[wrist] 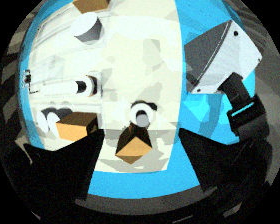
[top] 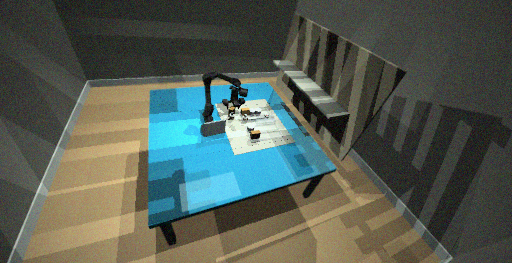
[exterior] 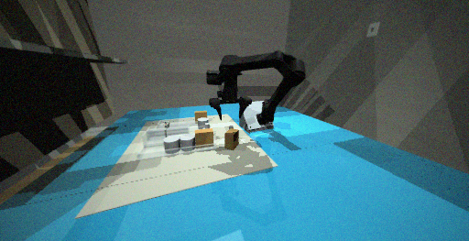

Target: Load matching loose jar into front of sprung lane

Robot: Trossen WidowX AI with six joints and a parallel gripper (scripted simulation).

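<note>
Right now my gripper tip is 170 mm short of the cream mat, 90 mm to the left of it and 100 mm above it. Also, from my gripper tip: pusher lane: 250 mm ahead, 100 mm to the right, 80 mm below.
</note>
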